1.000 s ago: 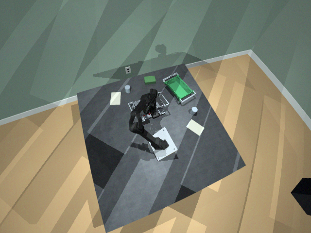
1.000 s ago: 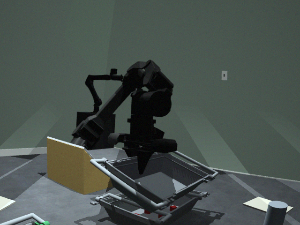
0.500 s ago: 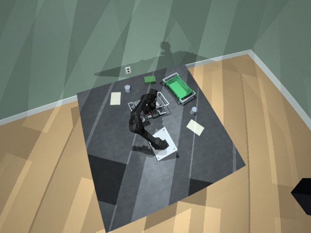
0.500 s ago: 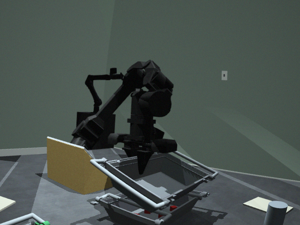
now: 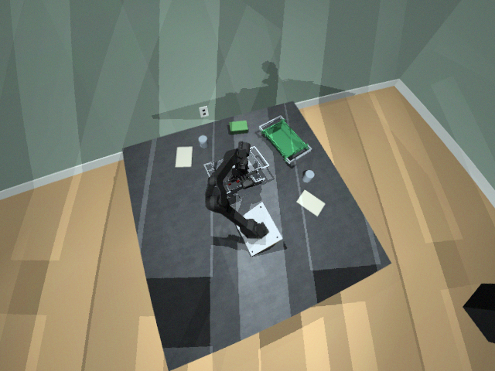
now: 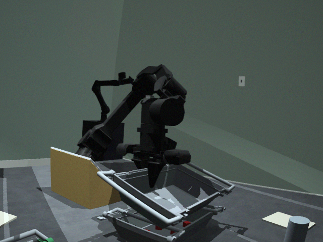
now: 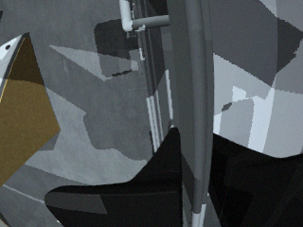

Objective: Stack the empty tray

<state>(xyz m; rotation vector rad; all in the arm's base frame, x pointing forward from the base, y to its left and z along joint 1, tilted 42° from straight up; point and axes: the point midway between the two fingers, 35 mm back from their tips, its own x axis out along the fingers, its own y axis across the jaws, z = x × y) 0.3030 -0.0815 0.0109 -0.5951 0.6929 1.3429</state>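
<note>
Right now the grey tray is 70 mm ahead of my gripper tip, 10 mm to the right of it and 10 mm above it. Round my gripper tip: green block (390 mm ahead, 200 mm to the right, 90 mm below).
</note>
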